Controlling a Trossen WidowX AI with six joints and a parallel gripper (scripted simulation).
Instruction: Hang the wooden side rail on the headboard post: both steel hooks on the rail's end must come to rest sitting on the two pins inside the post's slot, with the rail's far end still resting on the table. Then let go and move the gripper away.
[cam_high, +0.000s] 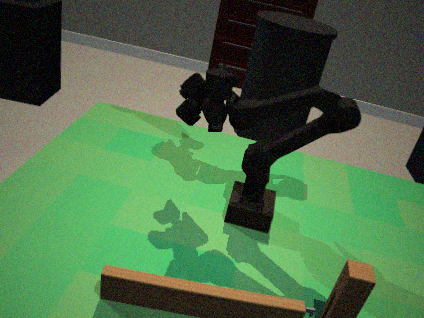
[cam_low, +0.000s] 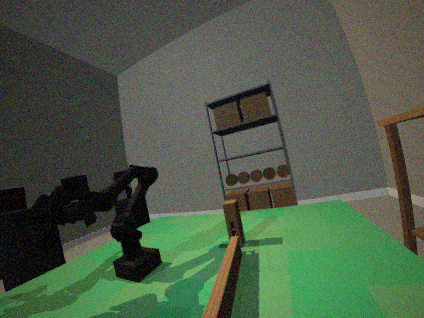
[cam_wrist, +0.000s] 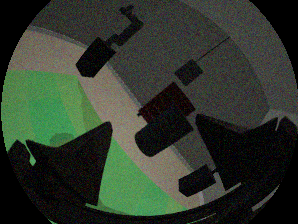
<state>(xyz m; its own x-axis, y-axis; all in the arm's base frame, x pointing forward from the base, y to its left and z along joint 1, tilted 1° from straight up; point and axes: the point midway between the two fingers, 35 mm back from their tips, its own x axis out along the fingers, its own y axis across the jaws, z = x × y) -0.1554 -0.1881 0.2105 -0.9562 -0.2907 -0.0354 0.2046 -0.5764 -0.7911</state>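
Right now my gripper tip is 54 cm short of the headboard post, 38 cm to the right of it and 18 cm above it.
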